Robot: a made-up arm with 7 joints.
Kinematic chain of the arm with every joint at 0, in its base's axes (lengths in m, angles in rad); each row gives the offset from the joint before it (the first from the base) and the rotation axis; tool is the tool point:
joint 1: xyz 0 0 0.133 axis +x
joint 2: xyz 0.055 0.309 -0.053 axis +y
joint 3: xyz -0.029 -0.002 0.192 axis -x
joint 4: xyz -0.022 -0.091 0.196 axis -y
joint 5: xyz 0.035 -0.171 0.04 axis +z
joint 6: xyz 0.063 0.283 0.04 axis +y
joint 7: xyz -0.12 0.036 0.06 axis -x
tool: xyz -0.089 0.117 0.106
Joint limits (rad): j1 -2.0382..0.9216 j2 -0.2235..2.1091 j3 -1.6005..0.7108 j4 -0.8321..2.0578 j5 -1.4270..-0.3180 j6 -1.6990..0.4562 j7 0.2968..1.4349
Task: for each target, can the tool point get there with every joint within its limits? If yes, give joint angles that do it. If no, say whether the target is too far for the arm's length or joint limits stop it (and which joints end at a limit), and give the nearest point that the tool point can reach.
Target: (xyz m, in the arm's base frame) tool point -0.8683 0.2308 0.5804
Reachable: no: joint limits stop it (at a limit: joint 2, joint 4, joint 5, joint 6, joint 7) | nearest point -0.6126 0.2420 0.6021 | short by 0.257 m
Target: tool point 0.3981 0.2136 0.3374
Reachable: yes | joints -0.6941 0.0957 -1.2765 0.2646 -1.0967 -0.7224 0.4381
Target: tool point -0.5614 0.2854 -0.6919
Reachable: no: joint limits stop it (at a limit: joint 2, joint 3, joint 5, joint 6, joint 7) | nearest point -0.5219 0.2750 -0.6617 | short by 0.051 m
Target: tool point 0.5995 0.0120 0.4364
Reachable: yes | joints -0.1316 0.7619 -0.6668 1.2745 -1.0778 -0.7800 1.3233
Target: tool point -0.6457 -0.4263 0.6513
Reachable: no: joint limits stop it (at a limit: joint 1, joint 2, joint 5, joint 6, joint 7) | nearest point -0.5606 -0.3759 0.6332 | short by 0.101 m
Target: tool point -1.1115 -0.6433 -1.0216
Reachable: no: too far | nearest point -0.4877 -0.0436 -0.5448 | short by 0.988 m
